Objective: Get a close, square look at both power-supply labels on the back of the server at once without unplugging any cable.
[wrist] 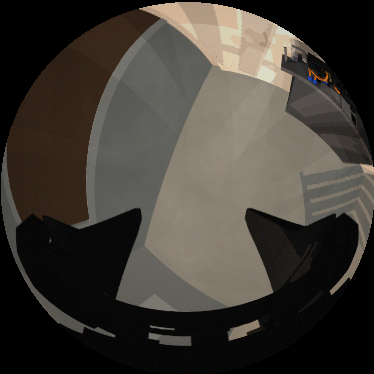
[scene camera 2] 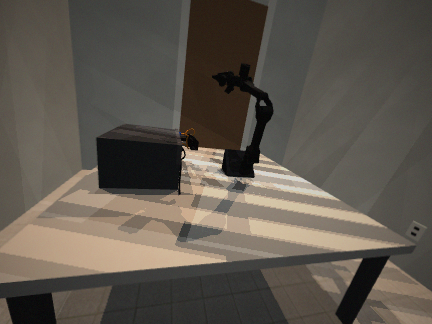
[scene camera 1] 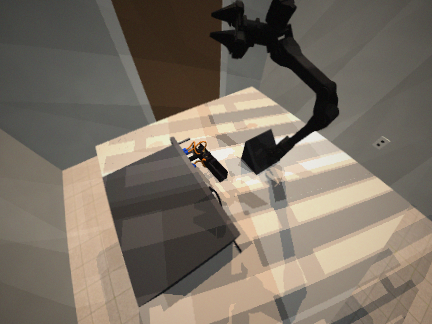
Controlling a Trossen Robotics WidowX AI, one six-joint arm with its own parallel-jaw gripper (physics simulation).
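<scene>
The dark server is a large box on the table. In the wrist view the server shows at the upper right edge, seen obliquely. Orange and blue cables stick out of its back, which faces the arm's base. Power-supply labels cannot be made out in any view. My gripper is open and empty. It is raised high above the table, up and away from the server's back, with its fingers pointing toward the walls.
The arm's base stands on the table, across a gap from the server's back. A black block-like part juts from the back beside the cables. A brown door is behind the table.
</scene>
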